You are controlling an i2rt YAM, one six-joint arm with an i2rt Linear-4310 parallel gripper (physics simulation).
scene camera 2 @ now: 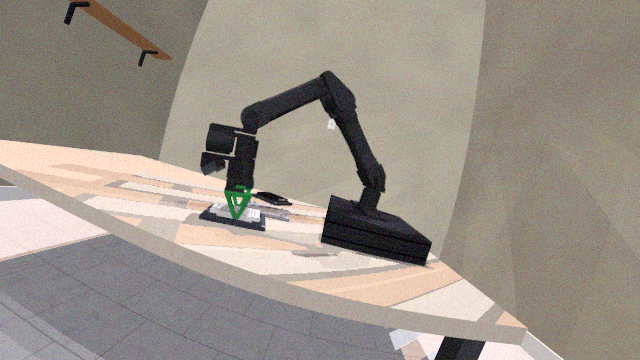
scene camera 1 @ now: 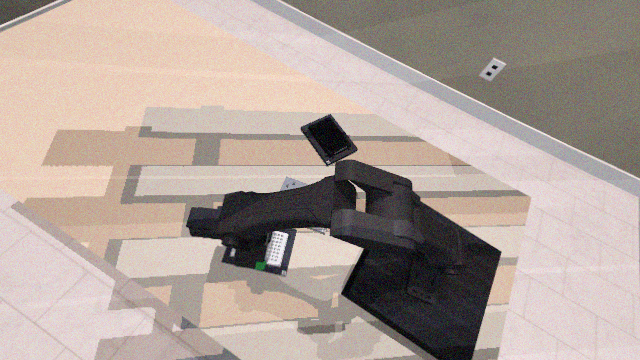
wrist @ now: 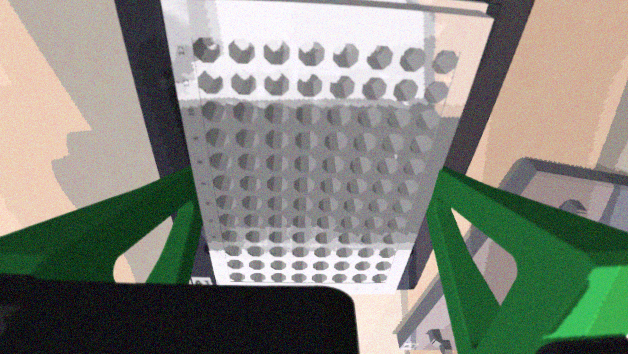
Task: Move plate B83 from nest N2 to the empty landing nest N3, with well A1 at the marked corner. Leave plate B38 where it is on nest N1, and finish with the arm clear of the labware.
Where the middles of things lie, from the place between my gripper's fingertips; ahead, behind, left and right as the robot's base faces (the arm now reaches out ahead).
Scene:
I see my gripper 6 cm past the grey nest plate (wrist: 588, 193) and 15 cm to the left of it. The rest, counted from my hand: white well plate (wrist: 315, 141) (1 cm above).

